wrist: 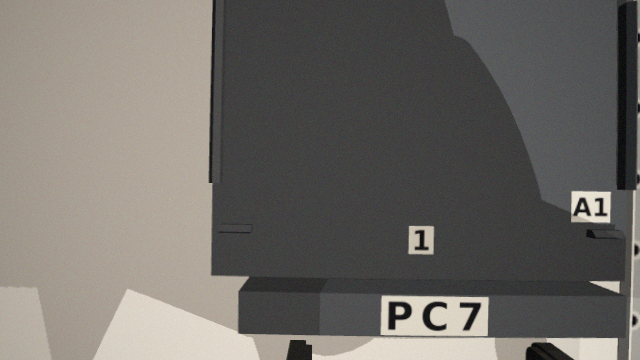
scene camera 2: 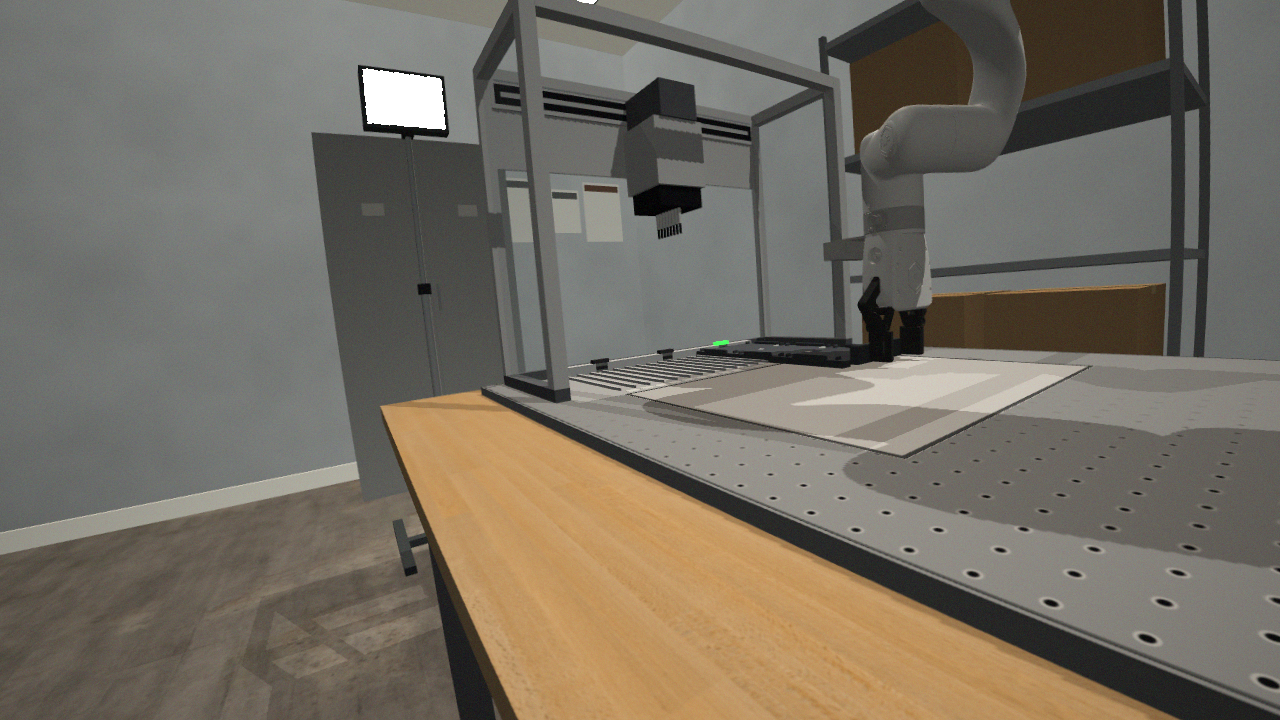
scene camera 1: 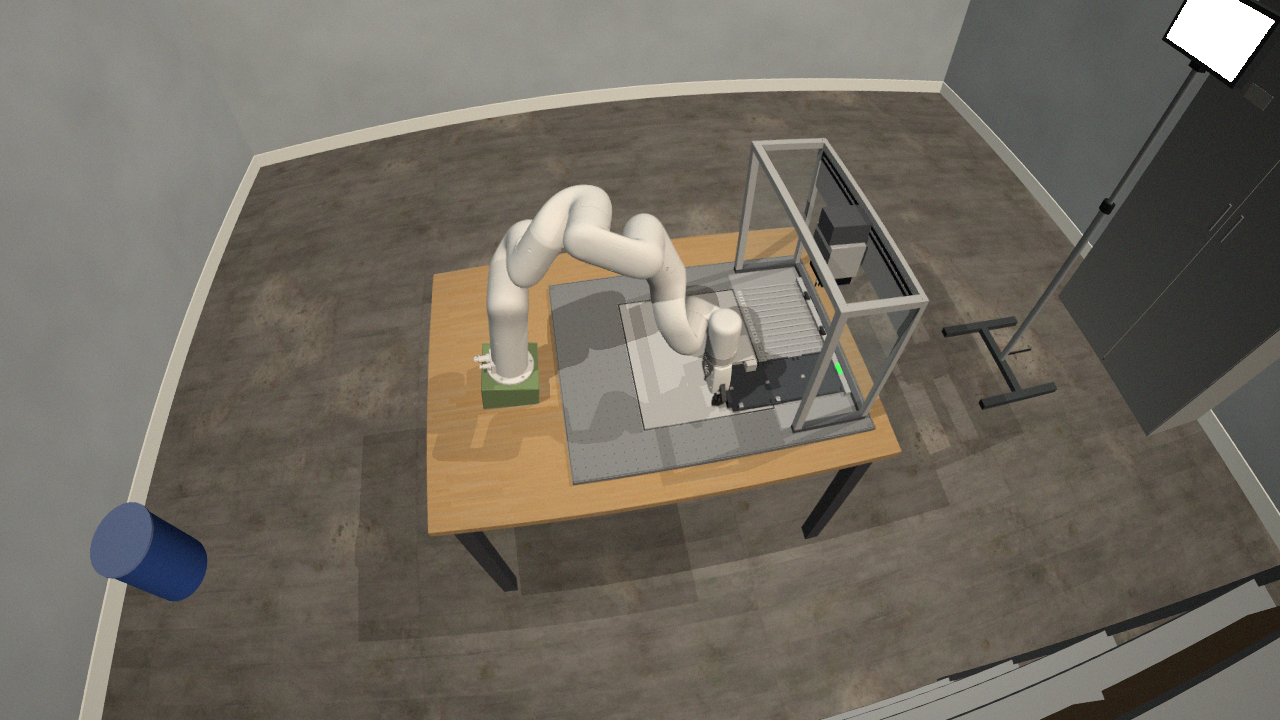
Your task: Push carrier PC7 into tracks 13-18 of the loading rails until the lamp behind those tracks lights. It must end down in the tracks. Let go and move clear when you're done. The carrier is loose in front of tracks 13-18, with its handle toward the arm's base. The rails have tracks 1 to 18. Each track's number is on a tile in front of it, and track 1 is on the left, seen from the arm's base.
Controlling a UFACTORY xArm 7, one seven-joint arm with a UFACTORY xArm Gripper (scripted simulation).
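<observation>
A carrier PC7 is here in my sight, and so is a pipette head. I see my gripper as well.
</observation>
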